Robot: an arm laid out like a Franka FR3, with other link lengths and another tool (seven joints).
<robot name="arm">
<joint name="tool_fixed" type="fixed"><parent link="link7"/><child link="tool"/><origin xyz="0.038 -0.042 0.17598" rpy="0 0.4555 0.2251"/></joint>
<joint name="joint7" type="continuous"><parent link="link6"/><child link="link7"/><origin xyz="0 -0.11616 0" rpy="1.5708 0 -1.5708"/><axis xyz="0 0 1"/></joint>
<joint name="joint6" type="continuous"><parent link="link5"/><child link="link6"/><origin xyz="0 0 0" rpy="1.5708 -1.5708 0"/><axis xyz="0 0 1"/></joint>
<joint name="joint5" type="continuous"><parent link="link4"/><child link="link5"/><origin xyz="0.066 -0.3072 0" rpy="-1.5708 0 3.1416"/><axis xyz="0 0 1"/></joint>
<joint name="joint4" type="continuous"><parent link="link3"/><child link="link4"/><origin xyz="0 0.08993 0" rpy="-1.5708 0 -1.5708"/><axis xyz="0 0 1"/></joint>
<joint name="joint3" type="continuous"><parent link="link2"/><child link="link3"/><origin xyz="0 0.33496 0" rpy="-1.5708 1.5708 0"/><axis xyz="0 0 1"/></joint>
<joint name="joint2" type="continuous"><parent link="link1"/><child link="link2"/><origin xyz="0 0 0" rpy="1.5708 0 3.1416"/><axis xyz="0 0 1"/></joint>
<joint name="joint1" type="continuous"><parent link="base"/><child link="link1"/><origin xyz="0 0 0.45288" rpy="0 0 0"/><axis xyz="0 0 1"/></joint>
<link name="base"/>
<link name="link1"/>
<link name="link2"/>
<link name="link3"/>
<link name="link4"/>
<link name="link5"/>
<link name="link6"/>
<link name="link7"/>
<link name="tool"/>
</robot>
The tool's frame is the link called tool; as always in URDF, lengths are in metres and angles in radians. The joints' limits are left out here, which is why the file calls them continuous.
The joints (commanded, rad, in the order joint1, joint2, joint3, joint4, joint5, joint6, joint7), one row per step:
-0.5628 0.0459 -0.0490 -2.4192 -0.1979 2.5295 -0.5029
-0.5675 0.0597 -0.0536 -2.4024 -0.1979 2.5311 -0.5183
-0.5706 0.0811 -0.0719 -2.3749 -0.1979 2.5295 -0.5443
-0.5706 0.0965 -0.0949 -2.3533 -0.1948 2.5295 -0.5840
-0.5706 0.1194 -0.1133 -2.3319 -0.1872 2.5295 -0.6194
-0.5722 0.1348 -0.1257 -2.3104 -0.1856 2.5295 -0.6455
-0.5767 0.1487 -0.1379 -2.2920 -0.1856 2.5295 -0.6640
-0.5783 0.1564 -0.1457 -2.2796 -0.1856 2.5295 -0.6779
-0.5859 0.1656 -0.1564 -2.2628 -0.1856 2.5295 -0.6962
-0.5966 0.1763 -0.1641 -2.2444 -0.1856 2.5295 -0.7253
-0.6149 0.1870 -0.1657 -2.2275 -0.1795 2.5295 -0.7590
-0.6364 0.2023 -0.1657 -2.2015 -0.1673 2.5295 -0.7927
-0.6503 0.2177 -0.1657 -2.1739 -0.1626 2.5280 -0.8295
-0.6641 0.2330 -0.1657 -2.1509 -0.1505 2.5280 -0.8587
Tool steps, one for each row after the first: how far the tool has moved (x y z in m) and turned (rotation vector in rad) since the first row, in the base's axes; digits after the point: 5 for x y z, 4 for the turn. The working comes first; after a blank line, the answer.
Tool pose at each row, in the base's axes (x y z in m, rotation vector in rad; the steps are taken from these numbers as rounded here):
0.42507 -0.23118 0.41090 2.8831 -0.2077 0.6770
0.42708 -0.23798 0.41065 2.8816 -0.1977 0.6795
0.42789 -0.25163 0.41010 2.8786 -0.1894 0.6775
0.42608 -0.26459 0.41044 2.8785 -0.1672 0.6773
0.42515 -0.27566 0.40703 2.8845 -0.1510 0.6709
0.42565 -0.28532 0.40719 2.8821 -0.1331 0.6715
0.42459 -0.29571 0.40689 2.8776 -0.1278 0.6690
0.42430 -0.30193 0.40752 2.8742 -0.1194 0.6692
0.42210 -0.31278 0.40901 2.8669 -0.1163 0.6695
0.41946 -0.32364 0.41024 2.8628 -0.0979 0.6687
0.41568 -0.33473 0.41103 2.8622 -0.0838 0.6701
0.41342 -0.34863 0.41301 2.8575 -0.0784 0.6784
0.41318 -0.35944 0.41500 2.8541 -0.0480 0.6826
0.41245 -0.36959 0.41573 2.8521 -0.0380 0.6896

0.00201 -0.00680 -0.00025 -0.0032 -0.0012 0.0062
0.00282 -0.02045 -0.00080 -0.0081 0.0004 0.0105
0.00101 -0.03341 -0.00046 -0.0128 0.0019 0.0247
0.00008 -0.04448 -0.00387 -0.0114 0.0077 0.0358
0.00058 -0.05414 -0.00371 -0.0172 0.0082 0.0468
-0.00048 -0.06453 -0.00401 -0.0229 0.0098 0.0488
-0.00077 -0.07075 -0.00338 -0.0277 0.0099 0.0534
-0.00297 -0.08160 -0.00189 -0.0352 0.0092 0.0537
-0.00561 -0.09246 -0.00066 -0.0426 0.0105 0.0646
-0.00939 -0.10355 0.00013 -0.0456 0.0104 0.0737
-0.01165 -0.11745 0.00211 -0.0497 0.0047 0.0770
-0.01189 -0.12826 0.00410 -0.0575 0.0034 0.0965
-0.01262 -0.13841 0.00483 -0.0599 -0.0009 0.1033

